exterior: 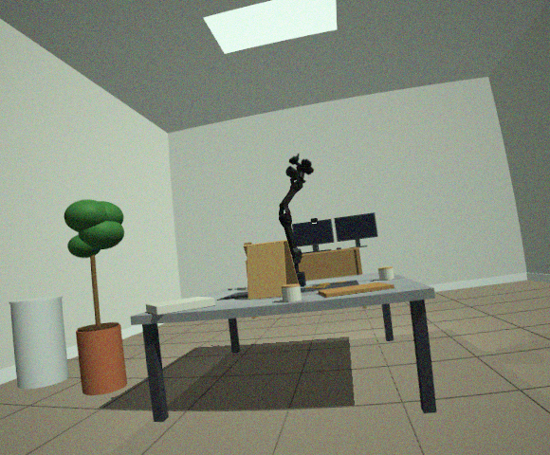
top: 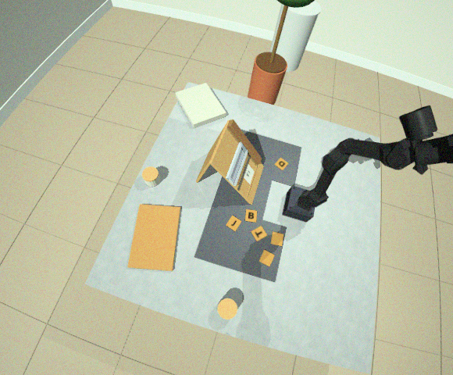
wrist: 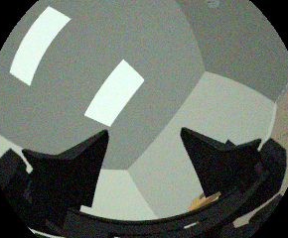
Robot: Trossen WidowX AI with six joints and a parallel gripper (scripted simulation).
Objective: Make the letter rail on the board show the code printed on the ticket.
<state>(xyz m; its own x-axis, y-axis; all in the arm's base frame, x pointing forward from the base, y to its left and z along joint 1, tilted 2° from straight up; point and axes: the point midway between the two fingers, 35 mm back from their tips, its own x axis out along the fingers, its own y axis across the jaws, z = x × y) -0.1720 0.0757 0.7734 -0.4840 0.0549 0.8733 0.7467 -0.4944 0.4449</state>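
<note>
Right now the letter tile is 44 cm ahead of my gripper tip, 13 cm to the left of it and 89 cm below it. Also, from my gripper tip: flat orange panel: 73 cm ahead, 37 cm to the left, 88 cm below; dark mat: 38 cm ahead, 6 cm to the right, 89 cm below; ticket: 49 cm ahead, 10 cm to the right, 80 cm below.
</note>
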